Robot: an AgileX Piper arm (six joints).
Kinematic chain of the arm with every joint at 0, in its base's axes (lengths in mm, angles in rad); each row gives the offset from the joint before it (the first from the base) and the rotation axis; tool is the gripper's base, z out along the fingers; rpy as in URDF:
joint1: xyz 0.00 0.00 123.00 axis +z
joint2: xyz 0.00 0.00 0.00 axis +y
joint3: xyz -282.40 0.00 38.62 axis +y
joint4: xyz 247.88 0.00 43.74 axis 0.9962 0 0.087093
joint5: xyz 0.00 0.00 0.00 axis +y
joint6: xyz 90.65 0.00 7.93 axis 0.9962 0 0.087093
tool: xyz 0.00 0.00 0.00 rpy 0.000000 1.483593 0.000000
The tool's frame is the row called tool.
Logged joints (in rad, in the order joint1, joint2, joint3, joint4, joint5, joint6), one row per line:
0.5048, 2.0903, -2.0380, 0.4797, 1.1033, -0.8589
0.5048, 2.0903, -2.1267, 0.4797, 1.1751, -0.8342
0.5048, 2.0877, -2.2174, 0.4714, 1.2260, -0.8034
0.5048, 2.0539, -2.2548, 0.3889, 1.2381, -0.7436
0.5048, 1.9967, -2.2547, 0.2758, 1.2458, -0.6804
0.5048, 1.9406, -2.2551, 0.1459, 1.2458, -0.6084
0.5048, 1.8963, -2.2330, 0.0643, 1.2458, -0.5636
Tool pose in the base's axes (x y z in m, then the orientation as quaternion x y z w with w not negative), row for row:
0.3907, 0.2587, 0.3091, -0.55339, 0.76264, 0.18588, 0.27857
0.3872, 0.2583, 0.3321, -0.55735, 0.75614, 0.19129, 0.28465
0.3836, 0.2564, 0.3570, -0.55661, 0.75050, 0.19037, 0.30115
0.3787, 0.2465, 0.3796, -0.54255, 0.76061, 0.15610, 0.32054
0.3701, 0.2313, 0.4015, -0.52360, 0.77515, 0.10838, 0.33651
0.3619, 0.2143, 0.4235, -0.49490, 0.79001, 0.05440, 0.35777
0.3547, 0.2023, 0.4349, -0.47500, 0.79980, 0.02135, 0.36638
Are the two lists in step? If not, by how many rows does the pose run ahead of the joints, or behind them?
They are in step.
